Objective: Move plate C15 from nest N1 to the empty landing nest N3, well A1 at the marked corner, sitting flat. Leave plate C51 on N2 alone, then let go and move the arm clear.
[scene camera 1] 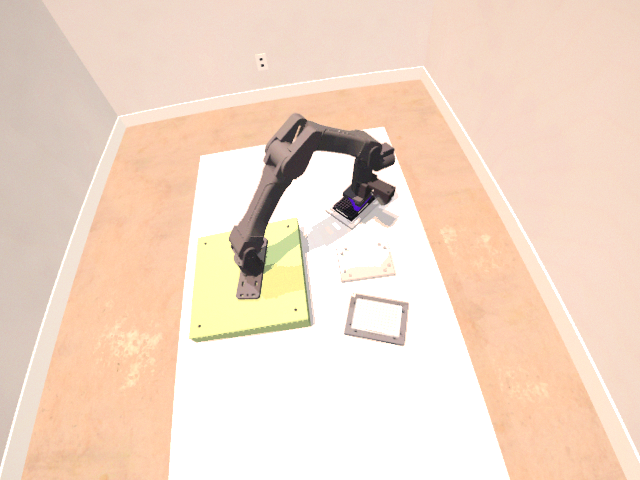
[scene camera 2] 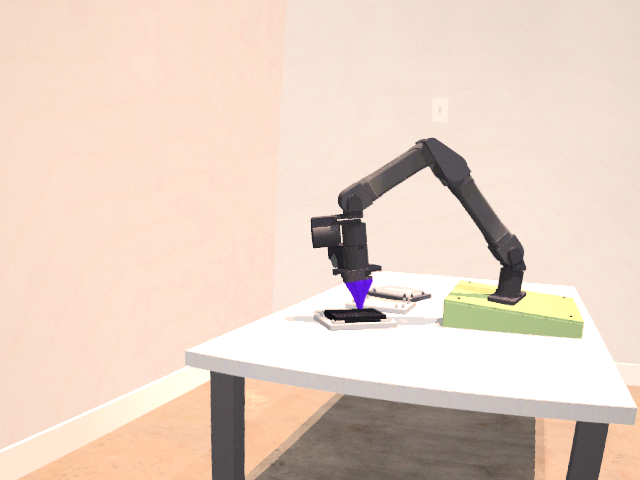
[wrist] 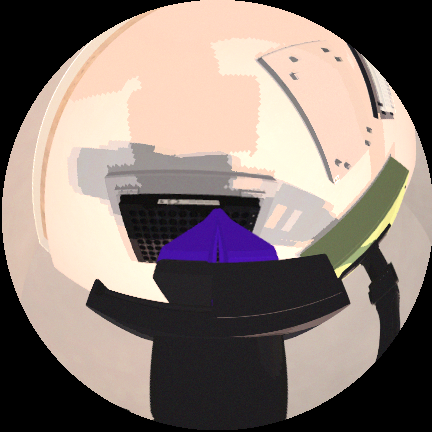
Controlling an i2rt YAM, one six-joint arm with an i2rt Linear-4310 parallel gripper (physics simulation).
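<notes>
A black well plate [scene camera 1: 341, 207] [scene camera 2: 342, 315] [wrist: 142, 216] sits on a pale nest [scene camera 1: 353, 224] [scene camera 2: 338, 326] [wrist: 190, 175] at the table's far end in scene camera 1. Its label is too blurred to read. My gripper [scene camera 1: 356, 208] [scene camera 2: 360, 308] [wrist: 217, 214] is shut with nothing between its purple fingers; the joined tips point down at or just above the plate's top. The pale middle nest [scene camera 1: 361, 264] [scene camera 2: 386, 305] [wrist: 310, 100] is empty. A white plate [scene camera 1: 376, 316] [scene camera 2: 395, 290] [wrist: 383, 90] sits on the dark grey nest [scene camera 1: 374, 338] [scene camera 2: 425, 296]. I cannot read which plate is C15.
The arm stands on a yellow-green base block [scene camera 1: 217, 284] [scene camera 2: 511, 323] [wrist: 360, 217] beside the nests. The nests lie in a row on the white table [scene camera 1: 330, 403] [scene camera 2: 439, 372]. The pale nests have small raised pins or corner guides.
</notes>
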